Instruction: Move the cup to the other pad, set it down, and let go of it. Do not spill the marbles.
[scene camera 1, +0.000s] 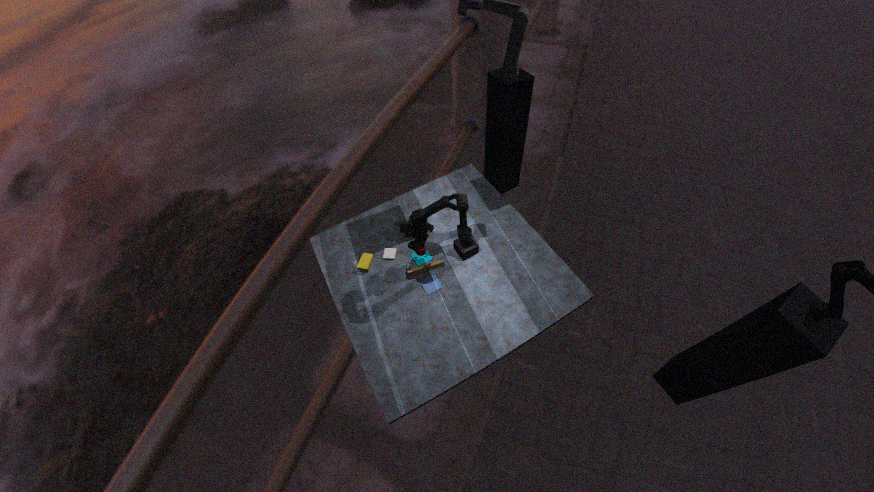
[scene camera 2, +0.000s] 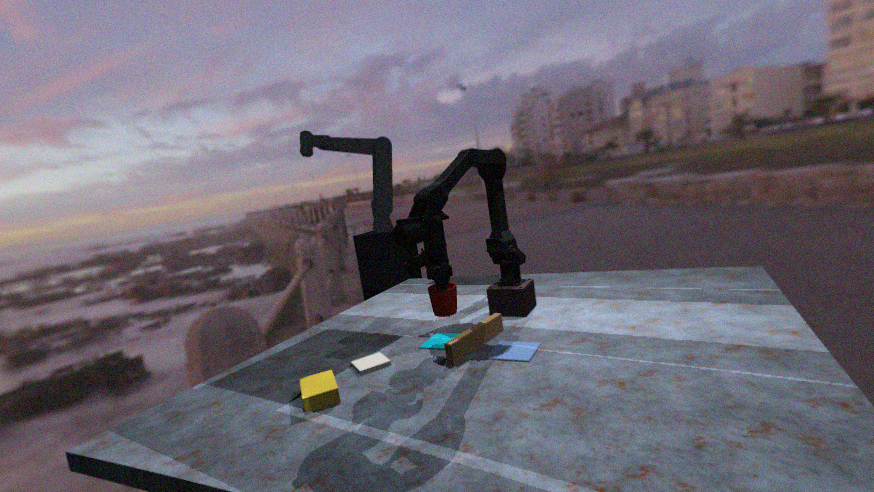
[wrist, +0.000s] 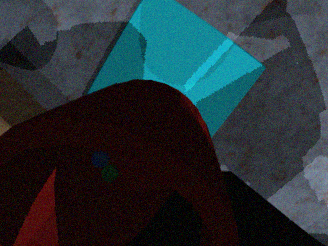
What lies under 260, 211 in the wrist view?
My gripper.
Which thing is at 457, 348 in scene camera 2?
A wooden bar.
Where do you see a yellow block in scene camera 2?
320, 390
